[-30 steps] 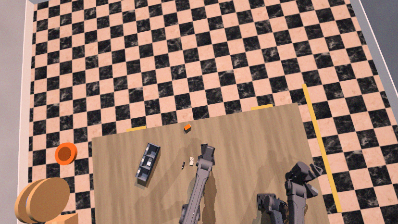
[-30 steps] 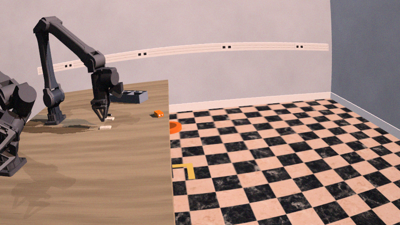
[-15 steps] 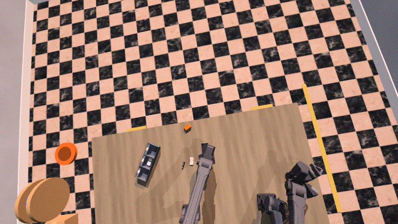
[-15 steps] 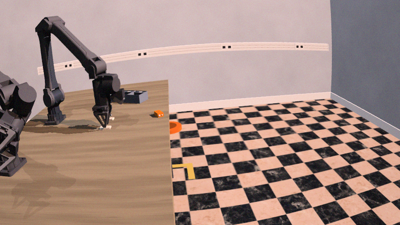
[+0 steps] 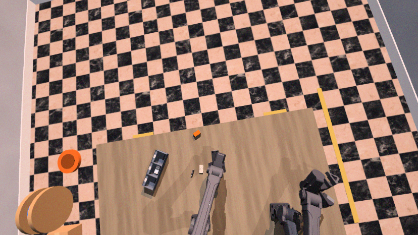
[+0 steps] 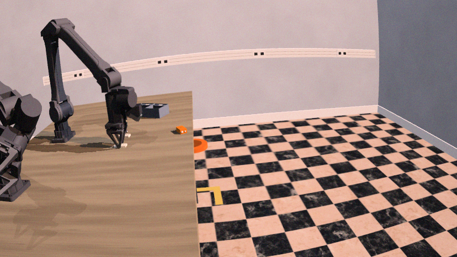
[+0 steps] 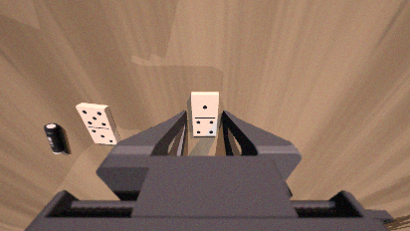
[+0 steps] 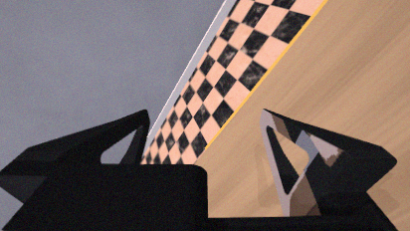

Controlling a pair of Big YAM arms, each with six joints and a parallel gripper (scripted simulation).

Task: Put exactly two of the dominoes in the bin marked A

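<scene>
Right now my left hand is 4 cm short of the bin row, 42 cm to the right of it and 1 cm below it.
</scene>
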